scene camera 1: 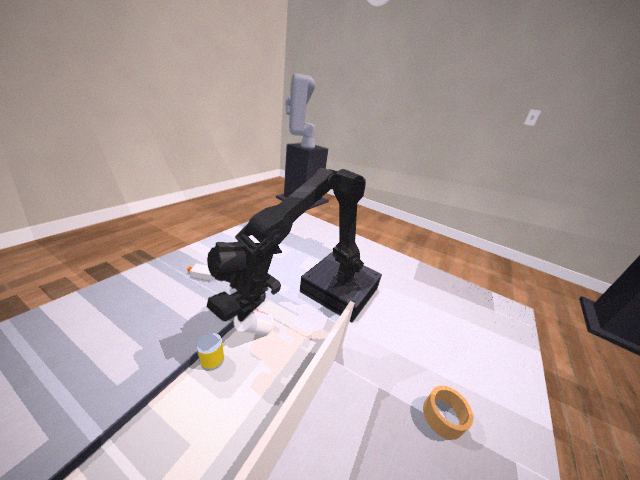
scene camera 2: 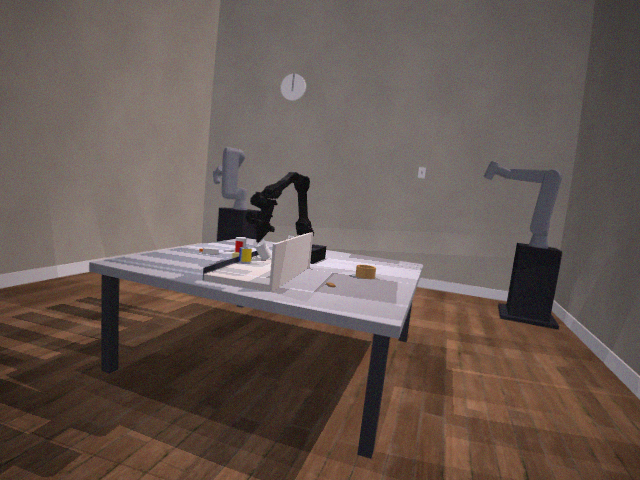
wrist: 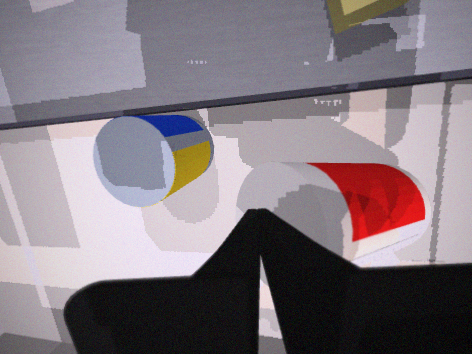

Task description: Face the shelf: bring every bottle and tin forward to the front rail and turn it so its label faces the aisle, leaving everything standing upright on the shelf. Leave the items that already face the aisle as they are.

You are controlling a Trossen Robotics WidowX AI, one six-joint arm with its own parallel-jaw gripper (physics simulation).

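Where they show: gripper, fingertip midpoint: (scene camera 1: pixel 240 320) (scene camera 2: pixel 257 242) (wrist: pixel 256 217); arm's base, link origin: (scene camera 1: pixel 345 277).
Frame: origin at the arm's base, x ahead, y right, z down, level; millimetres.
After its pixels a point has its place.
Note:
A white bottle (scene camera 1: pixel 254 324) @[x 369, y 33, z -40 mm] (scene camera 2: pixel 264 251) @[x 364, y 37, z 0 mm] (wrist: pixel 387 200) @[x 330, y 76, z -23 mm] with a red label is tipped well off upright on the shelf board. In the wrist view its top end is to the left, partly behind the fingers, and its red label is turned up toward the camera. A blue and yellow tin (scene camera 1: pixel 211 353) @[x 477, y 50, z -18 mm] (scene camera 2: pixel 246 255) @[x 487, y 56, z 9 mm] (wrist: pixel 187 160) @[x 440, y 78, z -5 mm] stands upright near the dark front rail (scene camera 1: pixel 129 413) @[x 643, y 74, z 28 mm] (wrist: pixel 250 101) @[x 408, y 117, z 23 mm], its blue side toward the rail. A red and white item (scene camera 2: pixel 240 245) @[x 247, y 261, z 14 mm] stands farther along. My gripper (scene camera 2: pixel 260 240) @[x 388, y 65, z -43 mm] (wrist: pixel 256 217) @[x 388, y 65, z -43 mm] is shut and empty, over the tipped bottle's top end; contact cannot be told.
A pale back panel (scene camera 1: pixel 310 382) @[x 391, y -169, z -64 mm] (scene camera 2: pixel 292 260) @[x 503, y -190, z -11 mm] rises behind the shelf board. A yellow block (wrist: pixel 370 6) @[x 343, y 179, z 42 mm] lies beyond the rail. A white item with an orange tip (scene camera 1: pixel 200 273) @[x 324, y 399, z 49 mm] (scene camera 2: pixel 209 251) @[x 326, y 403, z 60 mm] lies farther off. An orange ring (scene camera 1: pixel 431 410) @[x 203, y -389, z 34 mm] (scene camera 2: pixel 366 274) @[x 213, y -440, z 53 mm] is on the table behind the panel.

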